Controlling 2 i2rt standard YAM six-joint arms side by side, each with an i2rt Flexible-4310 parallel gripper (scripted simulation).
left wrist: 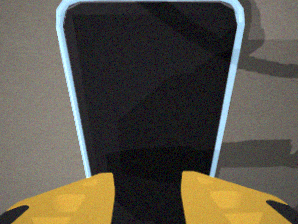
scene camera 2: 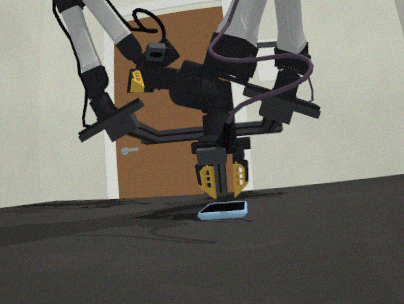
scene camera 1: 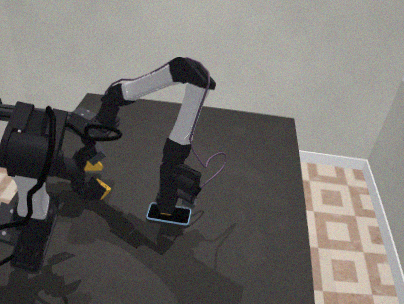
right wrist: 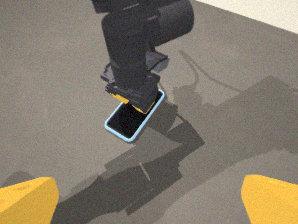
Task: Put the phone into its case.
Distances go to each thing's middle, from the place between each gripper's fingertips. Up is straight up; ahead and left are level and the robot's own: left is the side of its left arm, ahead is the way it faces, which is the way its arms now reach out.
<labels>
Now: the black phone [left wrist: 150, 89] 30 mm below my left hand.
Right now the black phone is 160 mm ahead of my right hand [scene camera 2: 163, 90], 140 mm to the left of it and 270 mm below it.
</labels>
